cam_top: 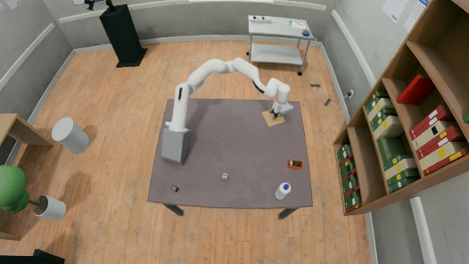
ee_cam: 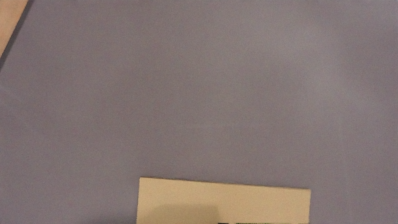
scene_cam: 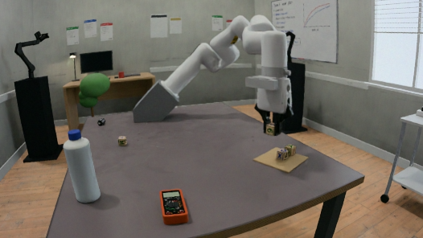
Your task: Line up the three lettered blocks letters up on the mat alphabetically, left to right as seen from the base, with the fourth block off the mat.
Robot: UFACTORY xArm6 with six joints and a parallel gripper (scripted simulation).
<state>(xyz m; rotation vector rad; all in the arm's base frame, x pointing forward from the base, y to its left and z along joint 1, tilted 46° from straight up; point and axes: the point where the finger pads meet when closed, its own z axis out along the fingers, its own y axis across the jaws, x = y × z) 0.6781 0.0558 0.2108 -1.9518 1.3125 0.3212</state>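
My hand is 10 mm past the tan mat, 60 mm to the right of it and 120 mm above it. Also, from my hand: black object: 680 mm behind, 560 mm to the right, 110 mm below; then white bottle: 30 mm ahead, 550 mm to the right, 40 mm below.
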